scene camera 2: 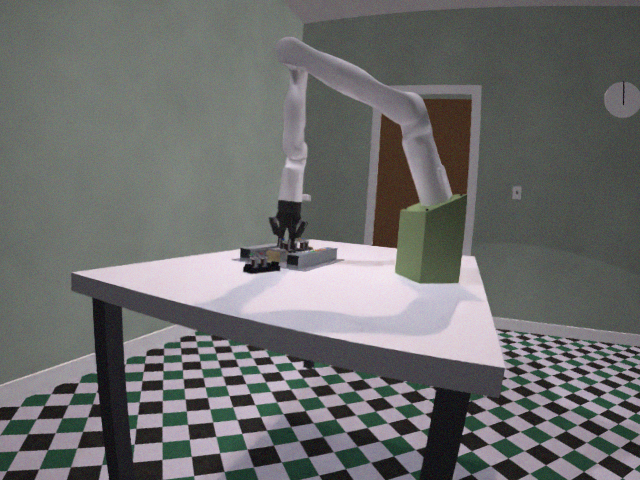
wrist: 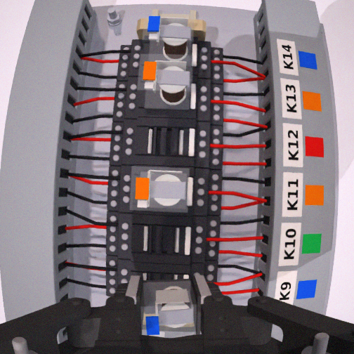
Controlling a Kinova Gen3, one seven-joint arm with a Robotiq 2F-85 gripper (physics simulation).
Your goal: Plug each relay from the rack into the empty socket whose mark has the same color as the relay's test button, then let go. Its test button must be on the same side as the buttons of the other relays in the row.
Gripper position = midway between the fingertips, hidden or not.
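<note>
There is my gripper (scene camera 2: 285,249). The wrist view gives me a sight of it too, the same gripper (wrist: 167,290).
</note>
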